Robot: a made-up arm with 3 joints. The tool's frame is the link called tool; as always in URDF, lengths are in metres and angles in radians. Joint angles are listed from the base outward. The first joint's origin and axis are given. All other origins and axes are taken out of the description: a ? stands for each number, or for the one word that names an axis. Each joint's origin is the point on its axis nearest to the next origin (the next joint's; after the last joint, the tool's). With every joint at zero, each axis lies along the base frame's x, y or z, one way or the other. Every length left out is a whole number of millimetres.
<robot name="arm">
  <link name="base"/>
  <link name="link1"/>
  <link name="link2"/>
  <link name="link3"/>
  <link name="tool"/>
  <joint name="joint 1" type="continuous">
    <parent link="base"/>
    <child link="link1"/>
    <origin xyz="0 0 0.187" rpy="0 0 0"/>
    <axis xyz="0 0 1"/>
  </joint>
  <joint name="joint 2" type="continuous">
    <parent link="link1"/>
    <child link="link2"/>
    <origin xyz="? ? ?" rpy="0 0 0"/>
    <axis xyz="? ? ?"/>
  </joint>
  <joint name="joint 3" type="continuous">
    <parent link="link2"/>
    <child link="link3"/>
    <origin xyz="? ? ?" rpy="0 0 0"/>
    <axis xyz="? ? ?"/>
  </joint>
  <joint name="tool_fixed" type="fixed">
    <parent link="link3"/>
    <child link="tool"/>
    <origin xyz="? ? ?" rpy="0 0 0"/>
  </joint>
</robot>
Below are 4 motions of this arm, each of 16 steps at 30 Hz.
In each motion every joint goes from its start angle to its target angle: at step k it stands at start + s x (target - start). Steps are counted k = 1, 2, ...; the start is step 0. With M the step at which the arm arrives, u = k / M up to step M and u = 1 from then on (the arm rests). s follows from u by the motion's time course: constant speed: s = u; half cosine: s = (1 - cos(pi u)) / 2; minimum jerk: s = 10 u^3 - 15 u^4 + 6 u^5.
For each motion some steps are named. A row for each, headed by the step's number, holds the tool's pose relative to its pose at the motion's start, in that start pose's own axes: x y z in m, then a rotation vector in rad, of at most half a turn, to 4 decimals.
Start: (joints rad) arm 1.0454 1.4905 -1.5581
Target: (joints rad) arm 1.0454 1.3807 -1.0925
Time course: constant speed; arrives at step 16
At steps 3, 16:
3: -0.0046 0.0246 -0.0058 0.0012 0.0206 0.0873
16: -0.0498 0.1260 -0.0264 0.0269 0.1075 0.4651

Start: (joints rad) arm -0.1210 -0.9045 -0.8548
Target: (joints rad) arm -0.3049 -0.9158 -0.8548
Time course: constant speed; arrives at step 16
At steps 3, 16:
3: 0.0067 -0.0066 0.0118 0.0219 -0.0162 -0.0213
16: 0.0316 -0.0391 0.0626 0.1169 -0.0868 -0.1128

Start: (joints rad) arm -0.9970 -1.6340 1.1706
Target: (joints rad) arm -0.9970 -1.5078 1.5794
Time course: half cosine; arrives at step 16
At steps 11, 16:
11: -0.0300 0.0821 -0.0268 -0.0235 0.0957 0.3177
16: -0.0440 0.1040 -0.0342 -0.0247 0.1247 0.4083

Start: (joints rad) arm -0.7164 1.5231 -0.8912
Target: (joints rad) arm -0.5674 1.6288 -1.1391
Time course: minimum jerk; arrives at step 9
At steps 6, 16:
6: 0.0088 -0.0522 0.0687 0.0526 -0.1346 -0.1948
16: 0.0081 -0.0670 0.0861 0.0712 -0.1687 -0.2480

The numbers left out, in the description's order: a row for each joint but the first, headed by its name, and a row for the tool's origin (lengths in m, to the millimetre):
joint 2: xyz 0.261 0.015 0, axis -1 0 0
joint 3: xyz 0 -0.002 -0.134, axis 0 0 1
tool: xyz 0.282 0.008 0

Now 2 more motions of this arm.
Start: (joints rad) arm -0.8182 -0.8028 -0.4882
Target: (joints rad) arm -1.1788 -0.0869 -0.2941
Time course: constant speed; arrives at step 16
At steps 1, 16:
1: 0.0066 -0.0088 0.0140 -0.0323 -0.0348 -0.0039
16: 0.0403 -0.1446 0.2159 -0.5918 -0.4148 -0.1470

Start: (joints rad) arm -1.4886 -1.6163 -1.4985
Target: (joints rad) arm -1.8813 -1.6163 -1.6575
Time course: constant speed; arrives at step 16
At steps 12, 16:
12: -0.0021 0.0025 0.0811 0.2943 -0.0037 -0.1050
16: -0.0040 -0.0012 0.1058 0.3926 0.0028 -0.1391

